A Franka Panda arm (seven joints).
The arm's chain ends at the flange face. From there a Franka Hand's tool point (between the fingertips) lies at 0.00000 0.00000 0.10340 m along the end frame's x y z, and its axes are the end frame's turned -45 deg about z.
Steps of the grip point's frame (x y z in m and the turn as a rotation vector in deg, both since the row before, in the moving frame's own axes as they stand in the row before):
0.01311, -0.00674, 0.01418, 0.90, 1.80, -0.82
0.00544, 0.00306, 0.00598, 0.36, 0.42, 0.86
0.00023, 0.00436, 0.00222, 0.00, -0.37, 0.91
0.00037, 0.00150, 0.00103, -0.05, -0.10, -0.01
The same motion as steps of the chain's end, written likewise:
0.00338, -0.01058, 0.01424, 1.91, 0.64, -0.82
0.00593, -0.00069, 0.00598, 0.55, 0.04, 0.86
0.00372, 0.00245, 0.00222, -0.26, -0.26, 0.91
0.00139, 0.00061, 0.00103, -0.11, -0.04, -0.01

